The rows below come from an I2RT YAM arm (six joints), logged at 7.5 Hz.
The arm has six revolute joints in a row. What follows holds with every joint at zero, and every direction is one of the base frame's. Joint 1 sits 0.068 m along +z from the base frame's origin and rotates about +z. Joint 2 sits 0.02 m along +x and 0.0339 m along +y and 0.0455 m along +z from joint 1 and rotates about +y. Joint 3 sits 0.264 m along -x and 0.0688 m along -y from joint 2 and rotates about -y. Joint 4 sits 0.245 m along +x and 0.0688 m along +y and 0.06 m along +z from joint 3 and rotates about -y. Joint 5 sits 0.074 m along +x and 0.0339 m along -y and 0.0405 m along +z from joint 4 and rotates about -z. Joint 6 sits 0.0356 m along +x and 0.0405 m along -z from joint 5 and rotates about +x. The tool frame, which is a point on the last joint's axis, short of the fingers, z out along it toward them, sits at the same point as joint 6; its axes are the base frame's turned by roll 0, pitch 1.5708 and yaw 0 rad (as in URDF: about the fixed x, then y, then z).
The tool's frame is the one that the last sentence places.
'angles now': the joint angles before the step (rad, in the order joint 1, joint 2, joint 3, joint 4, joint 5, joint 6). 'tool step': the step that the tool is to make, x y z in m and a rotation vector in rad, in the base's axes. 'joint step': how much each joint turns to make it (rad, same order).
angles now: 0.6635 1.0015 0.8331 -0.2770 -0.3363 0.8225
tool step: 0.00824 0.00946 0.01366 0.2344 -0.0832 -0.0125
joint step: 0.0067 0.0153 -0.0439 0.3178 -0.0230 0.1403
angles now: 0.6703 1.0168 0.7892 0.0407 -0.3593 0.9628
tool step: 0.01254 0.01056 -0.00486 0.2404 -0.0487 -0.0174
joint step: 0.0033 0.0761 -0.0876 0.4107 0.0106 0.1691
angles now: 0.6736 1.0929 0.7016 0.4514 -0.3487 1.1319
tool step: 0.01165 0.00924 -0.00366 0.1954 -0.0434 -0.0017
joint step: 0.0029 0.1100 -0.0396 0.3489 0.0245 0.1303
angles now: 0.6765 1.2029 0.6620 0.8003 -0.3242 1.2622
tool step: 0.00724 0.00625 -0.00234 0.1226 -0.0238 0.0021
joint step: 0.0046 0.0851 -0.0071 0.2121 0.0276 0.0794
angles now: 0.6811 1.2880 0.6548 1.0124 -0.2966 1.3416
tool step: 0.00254 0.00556 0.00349 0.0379 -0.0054 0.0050
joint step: 0.0114 0.0307 0.0214 0.0438 0.0159 0.0223
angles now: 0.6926 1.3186 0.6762 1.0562 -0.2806 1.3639
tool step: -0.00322 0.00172 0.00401 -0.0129 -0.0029 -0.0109
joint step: 0.0141 -0.0176 0.0095 -0.0389 0.0183 -0.0215
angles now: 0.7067 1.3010 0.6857 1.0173 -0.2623 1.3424
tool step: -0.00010 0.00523 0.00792 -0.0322 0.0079 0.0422
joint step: 0.0096 -0.0061 0.0418 -0.0766 -0.0374 -0.0057
